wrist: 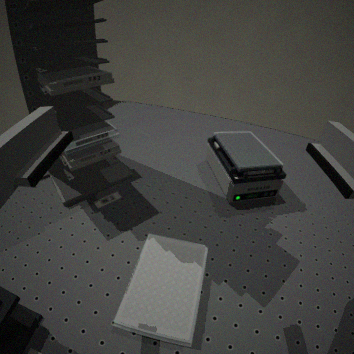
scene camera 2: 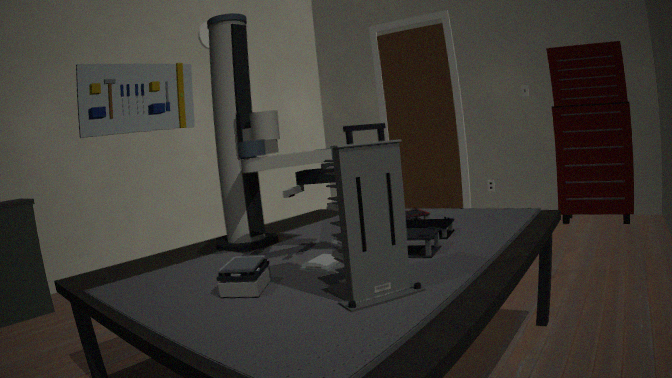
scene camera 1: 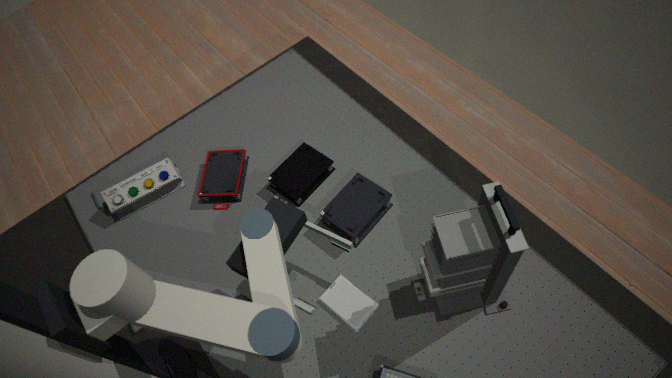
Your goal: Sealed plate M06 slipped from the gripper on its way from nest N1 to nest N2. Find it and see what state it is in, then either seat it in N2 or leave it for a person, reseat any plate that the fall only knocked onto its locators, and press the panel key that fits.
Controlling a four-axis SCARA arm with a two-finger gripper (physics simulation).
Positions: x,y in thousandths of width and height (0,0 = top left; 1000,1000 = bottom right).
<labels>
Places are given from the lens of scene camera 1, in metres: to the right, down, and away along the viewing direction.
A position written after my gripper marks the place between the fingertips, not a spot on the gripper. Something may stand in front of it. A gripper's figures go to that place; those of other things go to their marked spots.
my gripper (scene camera 1: 495,737): -0.01, 0.19, 0.96
button box (scene camera 1: 193,520): -0.61, 0.02, 1.33
</labels>
